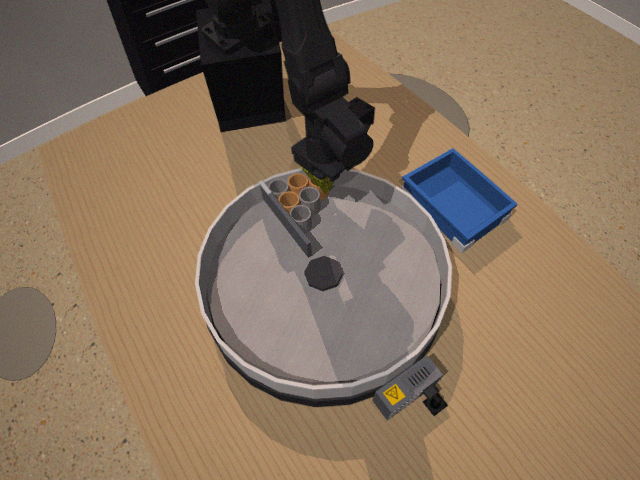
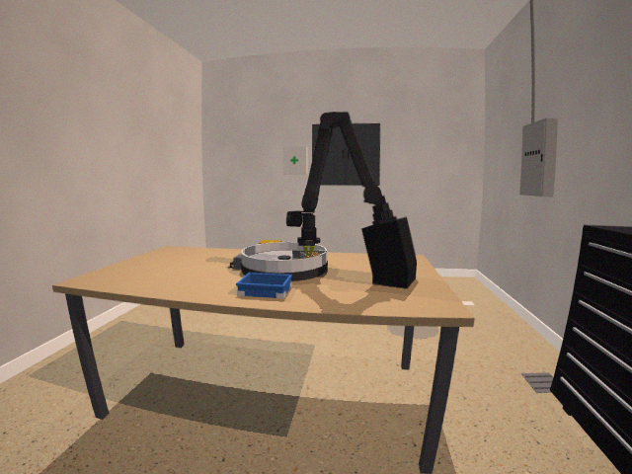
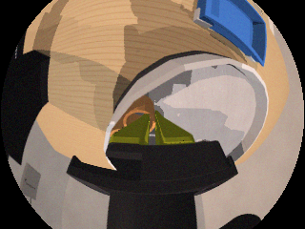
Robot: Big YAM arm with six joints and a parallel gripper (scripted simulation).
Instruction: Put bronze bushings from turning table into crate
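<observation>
The crate is 18 cm ahead of my hand, 21 cm to the left of it and 6 cm below it. Round my hand: grey turning table 12 cm ahead, 12 cm to the right, 3 cm below.
</observation>
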